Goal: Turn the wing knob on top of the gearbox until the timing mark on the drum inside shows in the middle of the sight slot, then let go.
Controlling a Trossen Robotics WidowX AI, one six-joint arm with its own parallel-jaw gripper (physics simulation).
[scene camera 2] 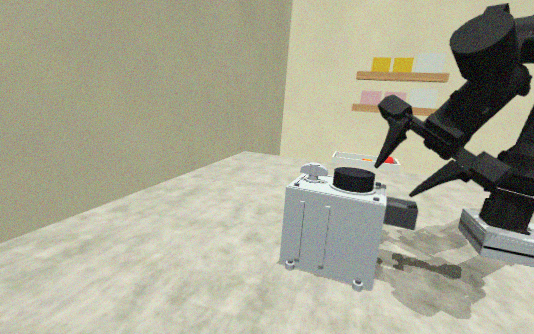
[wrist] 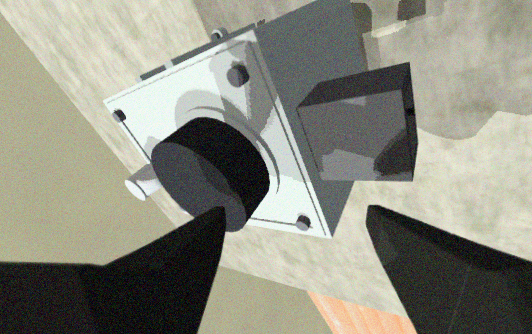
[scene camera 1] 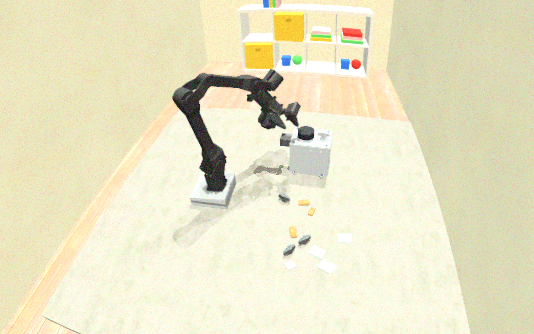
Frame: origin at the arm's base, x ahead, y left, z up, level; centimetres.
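Seen in the pictures: gripper, fingertip midpoint: [scene camera 2: 391, 181] [wrist: 295, 215] [scene camera 1: 292, 127]; arm's base at its link origin: [scene camera 2: 502, 224] [scene camera 1: 217, 185].
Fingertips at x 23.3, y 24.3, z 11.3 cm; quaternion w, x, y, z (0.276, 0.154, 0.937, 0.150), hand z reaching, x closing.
Pixels of each thing's top centre, then the offset from my fingertips to it. "pt": a spot on its surface instead.
- grey-white gearbox at its top centre: [wrist: 187, 200] [scene camera 2: 355, 167] [scene camera 1: 306, 128] dz +1.0, dx +5.6, dy -1.4 cm
- wider black round cap at a spot on its surface: [wrist: 215, 165] pt dz +0.3, dx +2.9, dy -3.1 cm
- dark block at a spot on its surface: [wrist: 360, 135] [scene camera 2: 403, 202] [scene camera 1: 285, 137] pt dz -3.5, dx -2.3, dy -1.7 cm
The grey-white gearbox [scene camera 1: 310, 161] [scene camera 2: 345, 235] [wrist: 287, 200] stands upright on the pale surface. Its small light-grey wing knob [scene camera 1: 325, 135] [scene camera 2: 314, 171] [wrist: 143, 184] sits on top, beside a wider black round cap [scene camera 1: 306, 133] [scene camera 2: 354, 180] [wrist: 215, 165]. In the wrist view the cap partly hides the knob. My gripper [scene camera 1: 291, 126] [scene camera 2: 394, 180] [wrist: 295, 215] is open and empty, on the motor-block side of the cap, away from the knob. One fingertip overlaps the cap's edge in the wrist view. I cannot make out the timing mark or the sight slot.
A dark block [scene camera 1: 285, 139] [scene camera 2: 401, 213] [wrist: 360, 135] juts from the gearbox's side near my fingers. Orange pieces [scene camera 1: 304, 202], dark winged pieces [scene camera 1: 304, 240] and white cards [scene camera 1: 326, 266] lie in front. A white tray [scene camera 2: 334, 157] stands behind the gearbox in scene camera 2.
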